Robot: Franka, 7 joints.
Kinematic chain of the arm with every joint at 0, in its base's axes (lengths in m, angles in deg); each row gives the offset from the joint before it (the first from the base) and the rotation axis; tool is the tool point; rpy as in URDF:
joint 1: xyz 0 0 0.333 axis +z
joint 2: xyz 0 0 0 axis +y
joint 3: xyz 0 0 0.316 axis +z
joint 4: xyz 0.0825 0 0 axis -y
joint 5: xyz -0.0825 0 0.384 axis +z
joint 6: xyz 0 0 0 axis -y
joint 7: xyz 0.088 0 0 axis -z
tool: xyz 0 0 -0.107 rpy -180 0 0
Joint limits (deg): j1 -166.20..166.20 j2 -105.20..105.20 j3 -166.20..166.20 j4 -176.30..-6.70 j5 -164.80..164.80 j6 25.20..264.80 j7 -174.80..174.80
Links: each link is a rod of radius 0.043 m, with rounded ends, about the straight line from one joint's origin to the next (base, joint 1, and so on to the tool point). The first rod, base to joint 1, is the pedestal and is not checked.
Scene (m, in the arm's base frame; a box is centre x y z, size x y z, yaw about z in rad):
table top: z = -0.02
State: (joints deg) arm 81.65 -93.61 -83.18 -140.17 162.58 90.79 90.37
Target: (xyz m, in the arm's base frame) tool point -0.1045 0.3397 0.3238
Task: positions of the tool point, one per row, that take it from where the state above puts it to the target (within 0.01 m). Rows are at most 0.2 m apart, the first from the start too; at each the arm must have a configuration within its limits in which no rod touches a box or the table.
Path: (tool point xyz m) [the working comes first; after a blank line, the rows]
Joints at the target: 166.20 -54.83 -75.70 -169.02 162.37 113.22 90.37
Straight joint move there: clear.

1: 0.4938 0.0299 0.4344
2: 0.4253 0.1904 0.4332
3: 0.3098 0.3105 0.4199
4: 0.1674 0.3767 0.3957
5: 0.0217 0.3845 0.3628
6: -0.1045 0.3397 0.3238

